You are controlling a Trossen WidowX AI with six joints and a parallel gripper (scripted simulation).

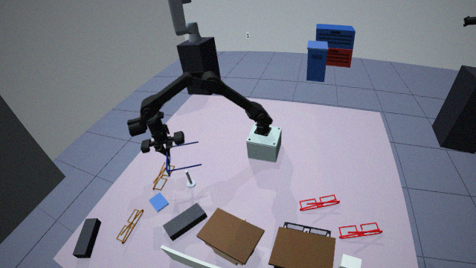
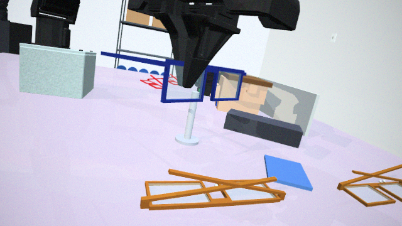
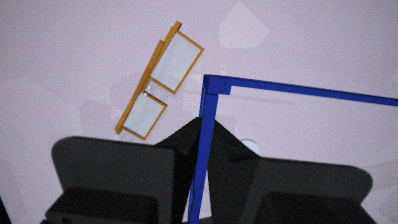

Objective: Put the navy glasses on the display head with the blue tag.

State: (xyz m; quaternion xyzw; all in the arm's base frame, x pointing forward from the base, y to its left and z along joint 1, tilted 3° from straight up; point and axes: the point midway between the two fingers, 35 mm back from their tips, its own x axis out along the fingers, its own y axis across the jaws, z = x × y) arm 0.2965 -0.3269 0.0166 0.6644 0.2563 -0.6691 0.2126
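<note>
Right now the display head is 180 mm ahead of my gripper tip, 410 mm to the left of it and 50 mm below it. From my gripper tip the other things lie so: white panel (310 mm ahead, 530 mm to the left, 50 mm below); then blue tag (170 mm ahead, 30 mm to the left, 100 mm below); then white post (30 mm ahead, 110 mm to the left, 80 mm below).
</note>
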